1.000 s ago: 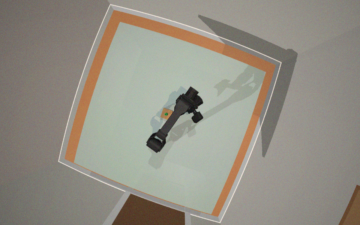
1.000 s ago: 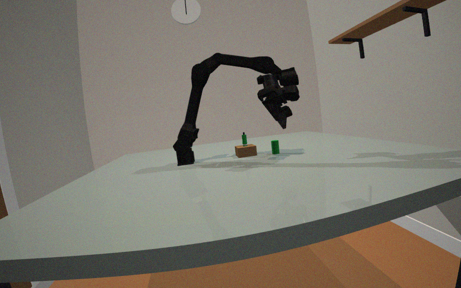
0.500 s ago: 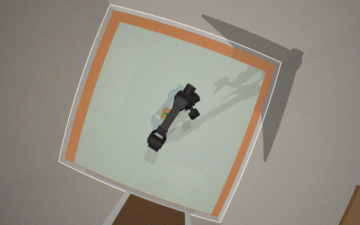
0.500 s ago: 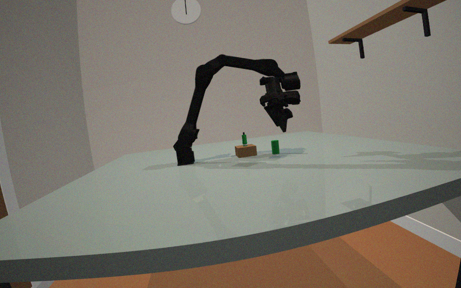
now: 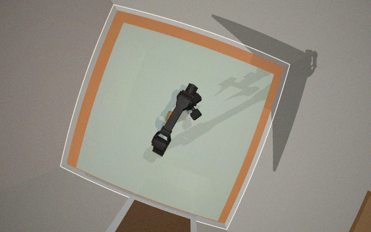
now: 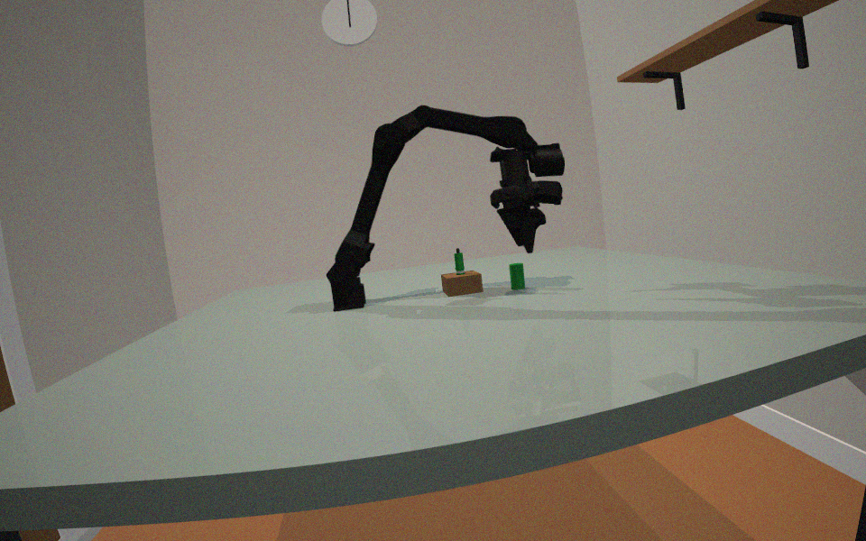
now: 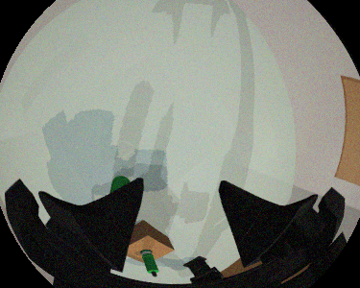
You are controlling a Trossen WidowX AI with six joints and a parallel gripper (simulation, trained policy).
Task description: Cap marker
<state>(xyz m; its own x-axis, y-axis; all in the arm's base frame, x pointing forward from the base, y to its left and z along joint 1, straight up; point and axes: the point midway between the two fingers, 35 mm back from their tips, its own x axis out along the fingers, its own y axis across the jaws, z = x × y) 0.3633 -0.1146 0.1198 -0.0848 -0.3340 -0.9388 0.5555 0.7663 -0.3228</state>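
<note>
Right now the green cap is 70 mm to the left of my gripper tip and 60 mm below it. Also, from my gripper tip: green marker 120 mm to the left, 110 mm behind, 20 mm below; then brown holder block 120 mm to the left, 110 mm behind, 70 mm below.
</note>
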